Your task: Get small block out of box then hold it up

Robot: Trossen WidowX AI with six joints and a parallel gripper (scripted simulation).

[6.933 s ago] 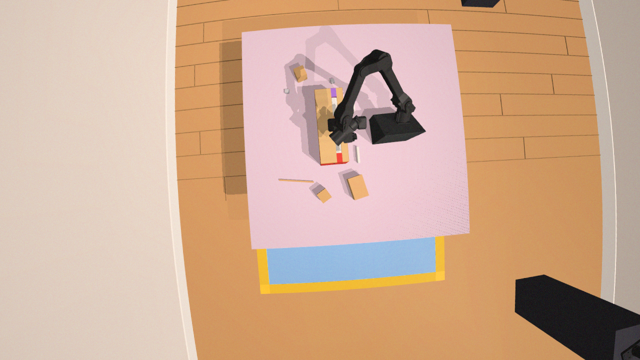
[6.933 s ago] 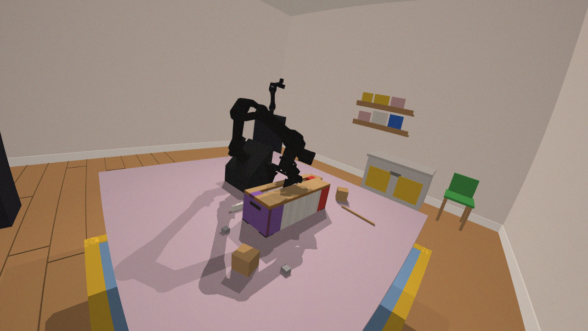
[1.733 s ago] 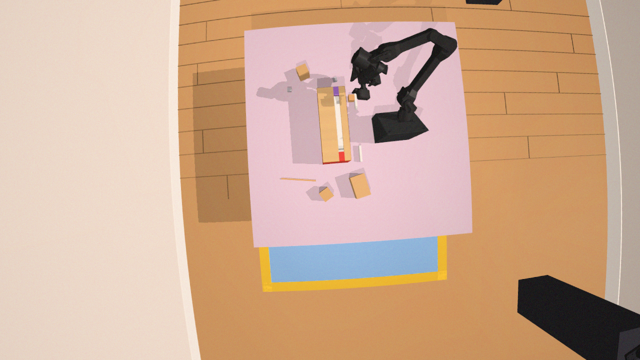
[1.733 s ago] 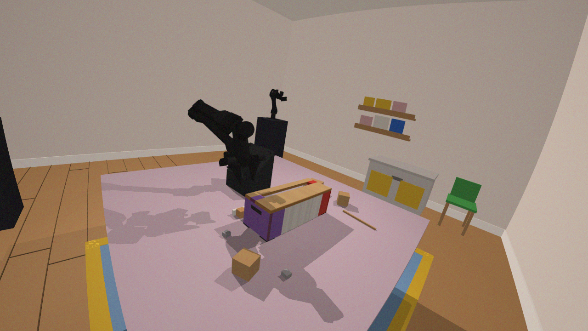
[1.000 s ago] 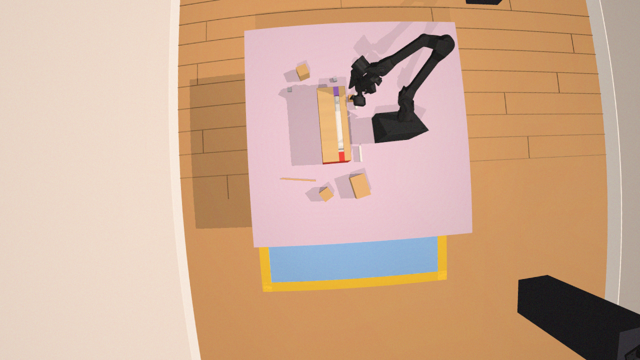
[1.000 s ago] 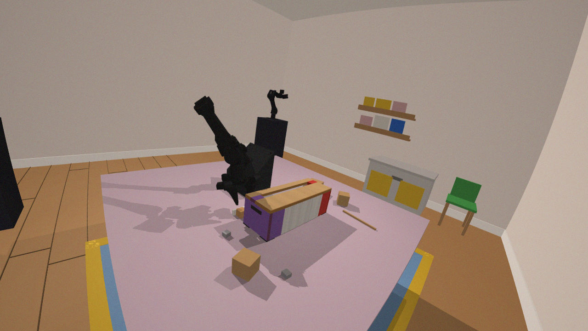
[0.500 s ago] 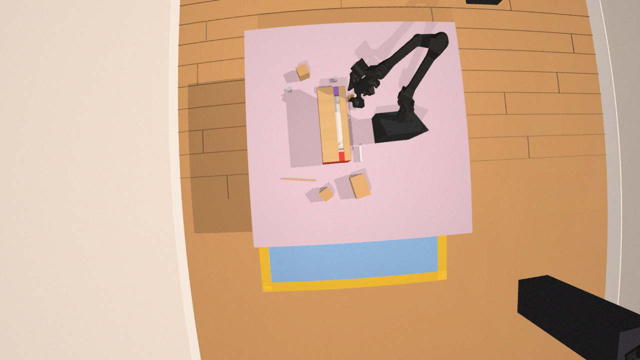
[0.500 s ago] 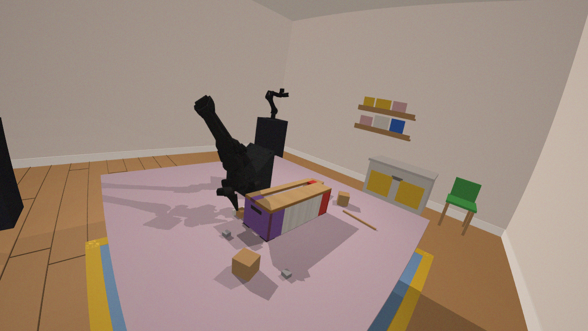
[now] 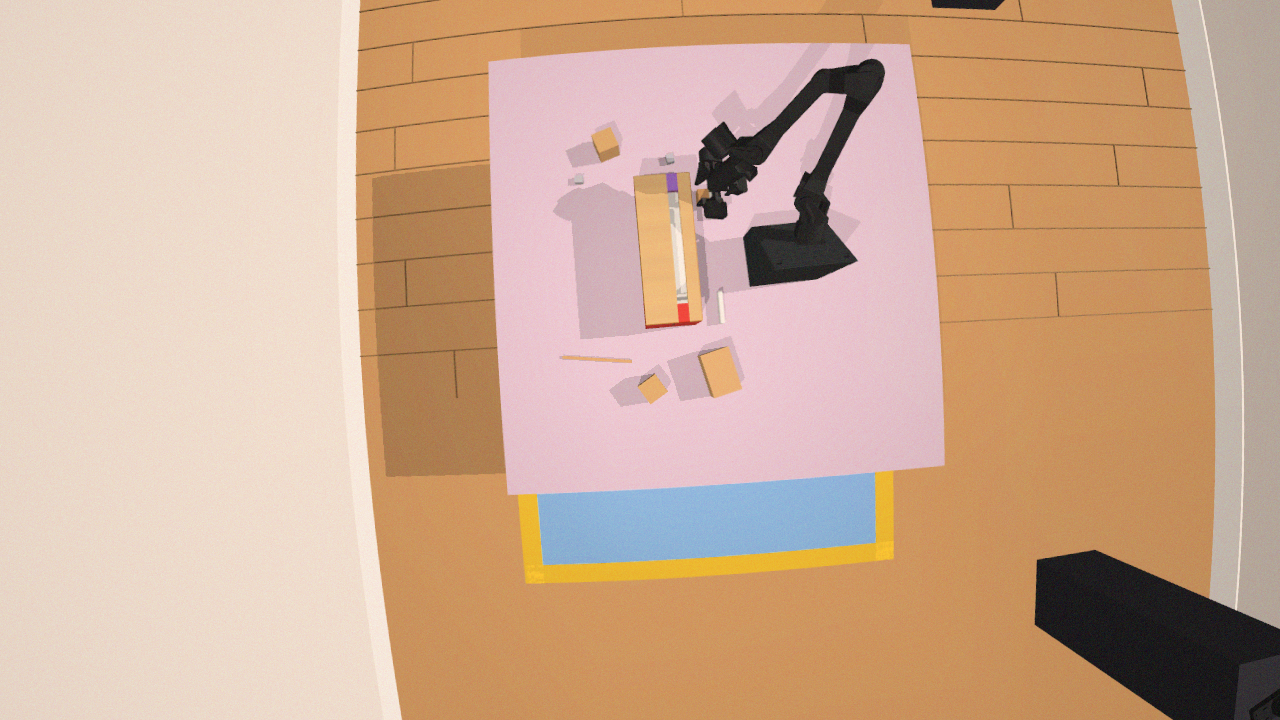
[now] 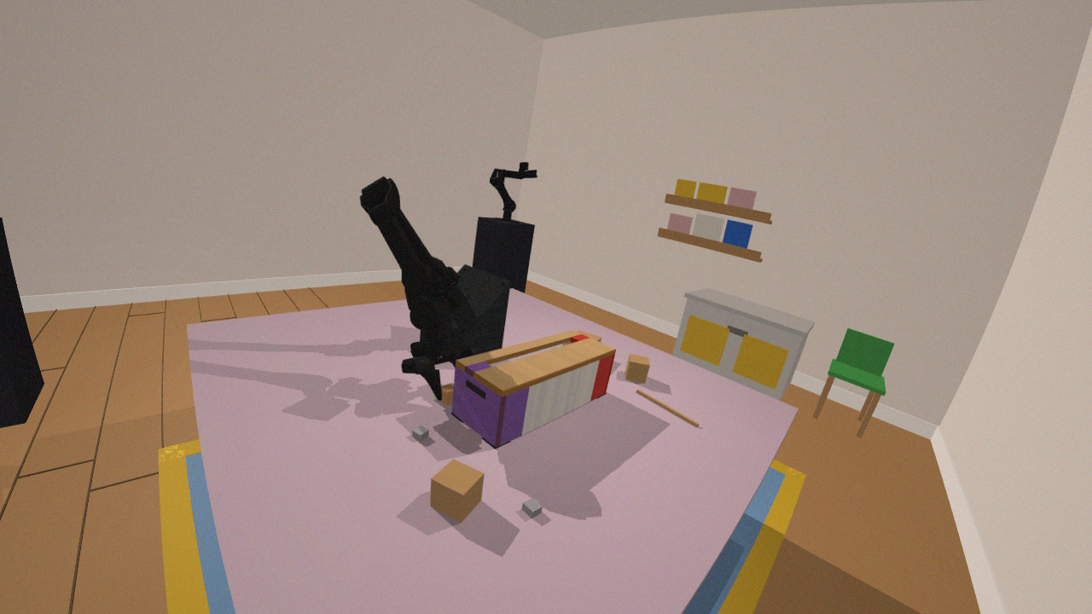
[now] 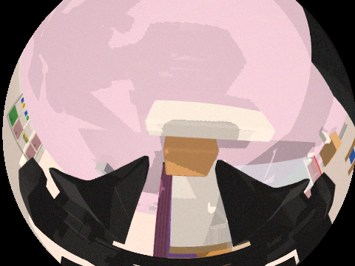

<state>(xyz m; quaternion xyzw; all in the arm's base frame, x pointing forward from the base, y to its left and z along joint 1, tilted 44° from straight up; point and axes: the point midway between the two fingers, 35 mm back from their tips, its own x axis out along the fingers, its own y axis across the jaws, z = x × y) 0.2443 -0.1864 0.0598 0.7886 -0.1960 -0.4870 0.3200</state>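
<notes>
Right now the tan block is 20 mm behind my gripper tip. Also, from my gripper tip: box (60 mm ahead, 170 mm to the left, 40 mm above).
</notes>
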